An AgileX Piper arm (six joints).
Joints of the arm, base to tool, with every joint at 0 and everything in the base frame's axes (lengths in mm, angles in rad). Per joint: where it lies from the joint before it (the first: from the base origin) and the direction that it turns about. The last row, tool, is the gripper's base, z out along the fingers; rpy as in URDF.
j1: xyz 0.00 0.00 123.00 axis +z
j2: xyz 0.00 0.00 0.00 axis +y
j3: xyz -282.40 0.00 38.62 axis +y
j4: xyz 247.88 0.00 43.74 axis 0.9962 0 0.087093
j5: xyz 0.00 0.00 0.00 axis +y
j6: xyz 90.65 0.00 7.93 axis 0.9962 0 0.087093
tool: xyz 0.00 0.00 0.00 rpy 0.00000 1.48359 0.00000
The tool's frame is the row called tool.
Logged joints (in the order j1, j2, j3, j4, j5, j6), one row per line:
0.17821 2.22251 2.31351 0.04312 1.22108 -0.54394
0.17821 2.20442 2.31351 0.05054 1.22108 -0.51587
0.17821 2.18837 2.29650 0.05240 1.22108 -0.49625
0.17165 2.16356 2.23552 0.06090 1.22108 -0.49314
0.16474 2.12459 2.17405 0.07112 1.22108 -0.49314
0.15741 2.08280 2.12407 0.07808 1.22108 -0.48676
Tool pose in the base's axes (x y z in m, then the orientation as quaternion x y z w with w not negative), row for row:
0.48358 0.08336 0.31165 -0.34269 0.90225 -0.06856 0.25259
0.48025 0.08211 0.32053 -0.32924 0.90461 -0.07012 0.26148
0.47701 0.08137 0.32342 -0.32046 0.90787 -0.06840 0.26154
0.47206 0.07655 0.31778 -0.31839 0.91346 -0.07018 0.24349
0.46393 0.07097 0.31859 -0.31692 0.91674 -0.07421 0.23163
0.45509 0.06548 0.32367 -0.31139 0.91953 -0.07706 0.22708
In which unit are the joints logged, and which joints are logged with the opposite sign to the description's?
The joints are logged in radians. Opposite sign: j3, j4.
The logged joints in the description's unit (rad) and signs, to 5 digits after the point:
0.17821 2.22251 -2.31351 -0.04312 1.22108 -0.54394
0.17821 2.20442 -2.31351 -0.05054 1.22108 -0.51587
0.17821 2.18837 -2.29650 -0.05240 1.22108 -0.49625
0.17165 2.16356 -2.23552 -0.06090 1.22108 -0.49314
0.16474 2.12459 -2.17405 -0.07112 1.22108 -0.49314
0.15741 2.08280 -2.12407 -0.07808 1.22108 -0.48676

